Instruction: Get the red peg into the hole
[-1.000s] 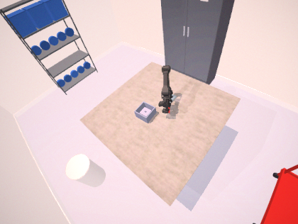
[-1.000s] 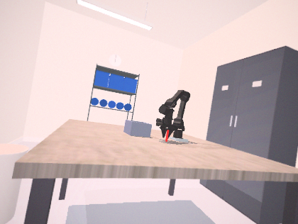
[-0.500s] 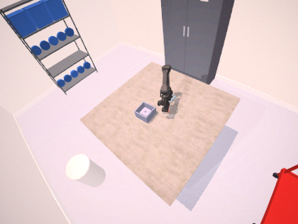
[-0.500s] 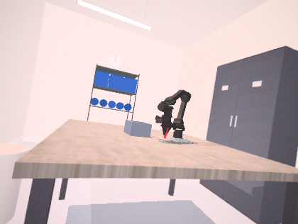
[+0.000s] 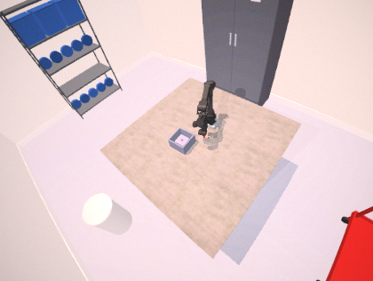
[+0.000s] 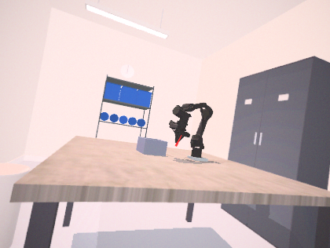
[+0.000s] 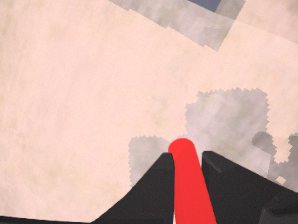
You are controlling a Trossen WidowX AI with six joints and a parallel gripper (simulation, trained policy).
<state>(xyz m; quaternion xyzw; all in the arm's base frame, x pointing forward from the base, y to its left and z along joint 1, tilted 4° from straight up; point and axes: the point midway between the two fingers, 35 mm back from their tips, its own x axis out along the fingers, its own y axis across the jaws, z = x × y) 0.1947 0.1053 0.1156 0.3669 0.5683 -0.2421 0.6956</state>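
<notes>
Now: gripper tip 13 cm to the left of the plate, 13 cm short of it and 6 cm above it. Also, from my gripper tip: red peg (2 cm above, 1 cm behind); then grey box (13 cm to the right, 13 cm ahead, 7 cm below).
</notes>
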